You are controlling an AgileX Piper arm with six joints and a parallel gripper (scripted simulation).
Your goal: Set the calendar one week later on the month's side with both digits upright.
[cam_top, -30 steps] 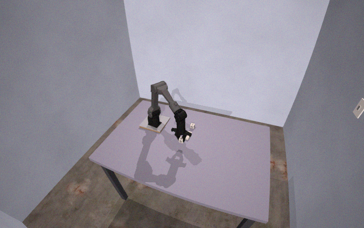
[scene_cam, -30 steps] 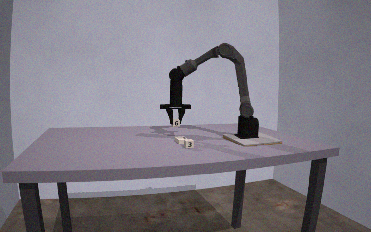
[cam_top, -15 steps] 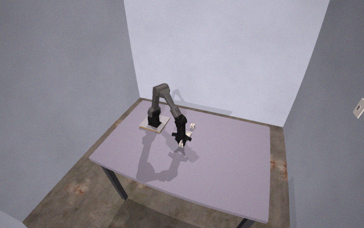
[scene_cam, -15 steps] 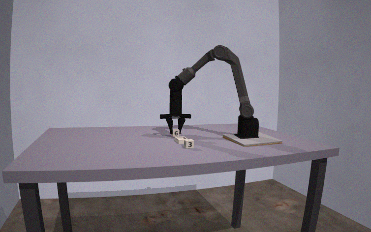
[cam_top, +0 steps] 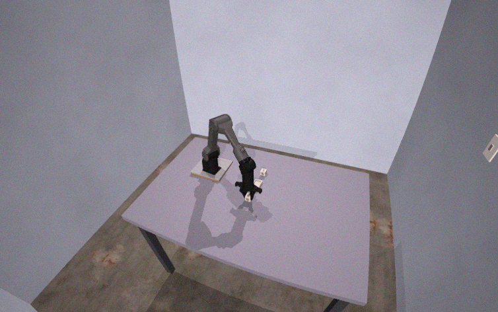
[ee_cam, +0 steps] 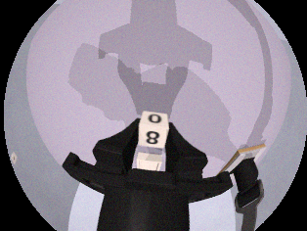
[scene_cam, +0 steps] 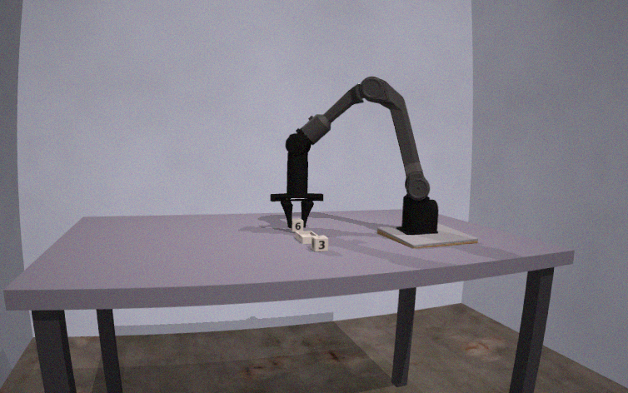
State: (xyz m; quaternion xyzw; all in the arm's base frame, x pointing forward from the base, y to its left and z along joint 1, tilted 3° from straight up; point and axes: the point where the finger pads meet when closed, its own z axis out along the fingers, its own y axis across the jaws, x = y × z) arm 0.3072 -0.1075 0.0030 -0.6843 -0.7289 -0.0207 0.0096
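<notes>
My gripper is now right at the cream cube. From my hand the other things lie so: tray (10 mm behind, 110 mm to the left, 10 mm below).
</notes>
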